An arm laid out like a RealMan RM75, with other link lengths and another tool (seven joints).
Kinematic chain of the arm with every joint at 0, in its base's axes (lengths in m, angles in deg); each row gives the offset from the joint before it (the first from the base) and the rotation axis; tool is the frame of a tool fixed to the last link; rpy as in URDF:
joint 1: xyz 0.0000 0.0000 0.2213 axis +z
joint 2: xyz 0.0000 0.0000 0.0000 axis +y
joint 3: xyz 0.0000 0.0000 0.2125 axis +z
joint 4: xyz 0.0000 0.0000 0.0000 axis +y
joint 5: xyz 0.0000 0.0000 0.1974 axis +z
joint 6: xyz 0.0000 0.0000 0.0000 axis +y
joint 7: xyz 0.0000 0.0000 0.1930 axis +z
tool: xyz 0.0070 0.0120 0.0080 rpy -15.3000 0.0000 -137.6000
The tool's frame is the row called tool.
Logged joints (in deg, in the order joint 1, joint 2, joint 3, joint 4, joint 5, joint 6, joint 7), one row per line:
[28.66 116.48 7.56 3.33 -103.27 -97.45 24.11]
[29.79 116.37 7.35 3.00 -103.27 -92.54 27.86]
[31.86 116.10 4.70 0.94 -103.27 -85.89 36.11]
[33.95 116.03 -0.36 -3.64 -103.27 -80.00 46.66]
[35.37 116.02 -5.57 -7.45 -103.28 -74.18 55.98]
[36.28 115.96 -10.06 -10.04 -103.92 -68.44 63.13]
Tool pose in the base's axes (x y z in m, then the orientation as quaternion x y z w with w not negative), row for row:
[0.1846 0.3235 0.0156 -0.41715 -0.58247 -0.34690 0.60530]
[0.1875 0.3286 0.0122 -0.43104 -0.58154 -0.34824 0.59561]
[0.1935 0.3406 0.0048 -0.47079 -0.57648 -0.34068 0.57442]
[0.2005 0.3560 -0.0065 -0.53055 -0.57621 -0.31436 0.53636]
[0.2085 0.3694 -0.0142 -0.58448 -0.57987 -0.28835 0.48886]
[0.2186 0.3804 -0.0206 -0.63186 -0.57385 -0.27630 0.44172]
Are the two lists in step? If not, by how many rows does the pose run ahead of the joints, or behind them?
The pose runs 1 row behind the joints: the pose in row i belongs to the joints in row i - 1.
